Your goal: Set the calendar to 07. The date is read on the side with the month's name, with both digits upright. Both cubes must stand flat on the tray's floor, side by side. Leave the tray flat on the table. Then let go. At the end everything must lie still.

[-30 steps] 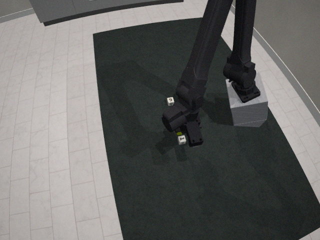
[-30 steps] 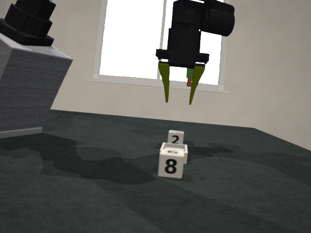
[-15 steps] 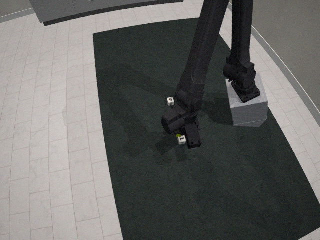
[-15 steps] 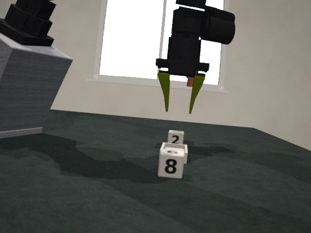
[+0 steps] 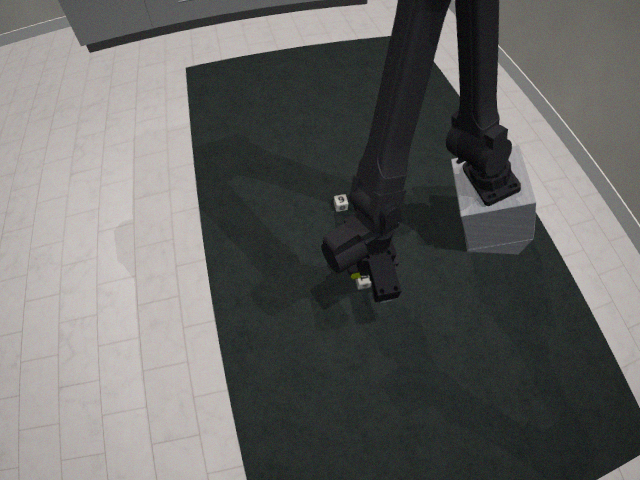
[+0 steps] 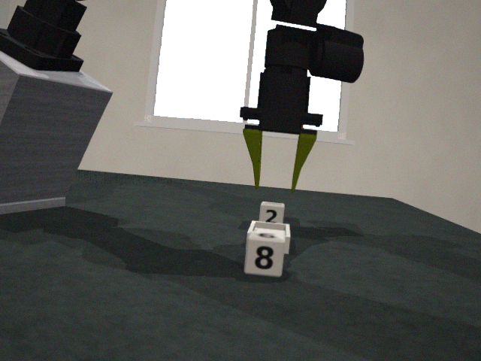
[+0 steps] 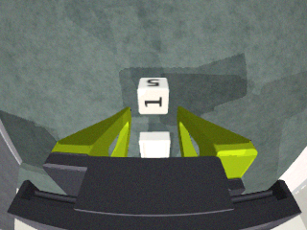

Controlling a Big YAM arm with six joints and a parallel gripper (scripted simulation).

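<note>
My hand is 11 cm to the left of the small white tray, 5 cm above it and 1 cm past it.
</note>
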